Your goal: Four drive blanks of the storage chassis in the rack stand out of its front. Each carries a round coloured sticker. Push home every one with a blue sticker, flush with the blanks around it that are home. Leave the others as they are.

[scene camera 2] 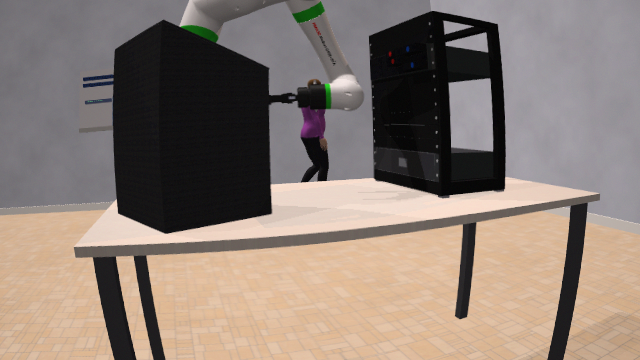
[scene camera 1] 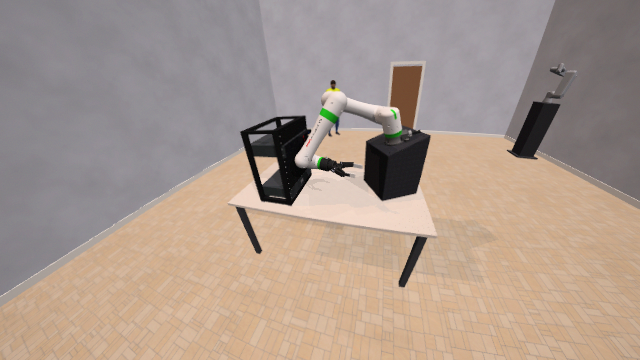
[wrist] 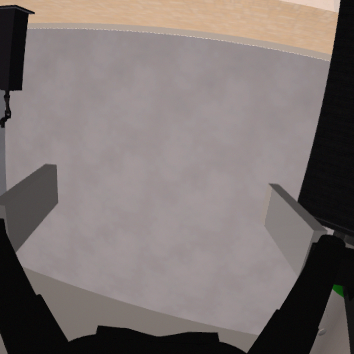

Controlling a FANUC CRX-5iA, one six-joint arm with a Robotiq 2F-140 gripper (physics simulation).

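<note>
The black storage chassis (scene camera 2: 400, 62) sits in the upper part of the rack (scene camera 2: 440, 107) (scene camera 1: 289, 170). On its front, in scene camera 2, are two red stickers, an upper one (scene camera 2: 390, 53) and a lower one (scene camera 2: 392, 61), at the left. Two blue stickers, an upper one (scene camera 2: 407, 49) and a lower one (scene camera 2: 412, 65), are at the right. The blanks are dark and small; how far each stands out cannot be told. My gripper (scene camera 1: 356, 171) (wrist: 161, 193) is open and empty, away from the rack and pointing away from it. Its fingertips are hidden behind the pedestal in scene camera 2.
The arm's black pedestal (scene camera 1: 400, 167) (scene camera 2: 215, 130) (wrist: 332, 130) stands on the table (scene camera 1: 325, 210) (scene camera 2: 350, 235), opposite the rack front. The arm's elbow (scene camera 1: 334, 100) is raised, and its wrist joint (scene camera 1: 302, 159) (scene camera 2: 347, 94) is near the rack front. Lower panels (scene camera 2: 407, 162) fill the rack below the chassis.
</note>
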